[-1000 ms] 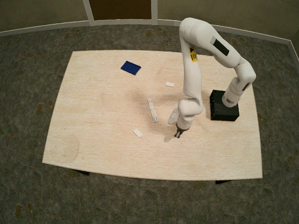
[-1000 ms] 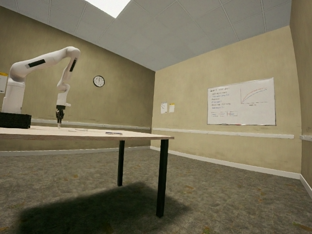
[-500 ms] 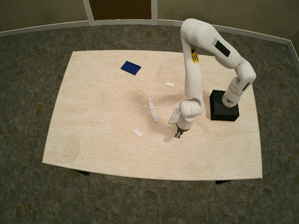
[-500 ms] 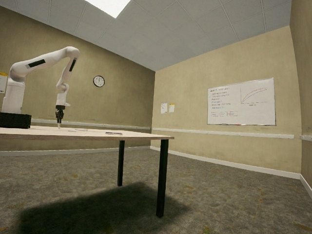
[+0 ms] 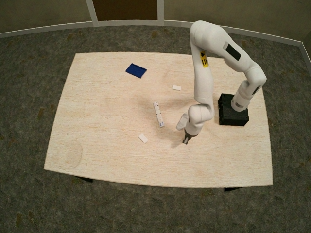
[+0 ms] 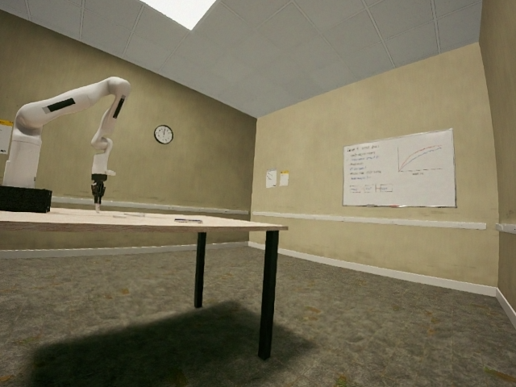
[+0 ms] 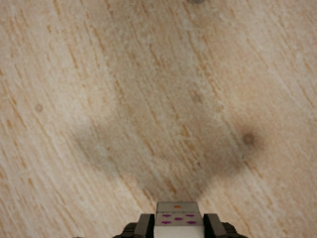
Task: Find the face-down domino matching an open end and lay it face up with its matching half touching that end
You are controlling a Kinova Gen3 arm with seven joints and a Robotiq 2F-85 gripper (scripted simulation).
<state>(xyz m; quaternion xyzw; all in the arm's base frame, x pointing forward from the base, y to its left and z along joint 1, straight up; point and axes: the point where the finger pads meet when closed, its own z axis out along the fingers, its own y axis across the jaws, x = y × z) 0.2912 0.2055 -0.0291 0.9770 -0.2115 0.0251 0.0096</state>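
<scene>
The white domino is 4 cm below my hand.
</scene>
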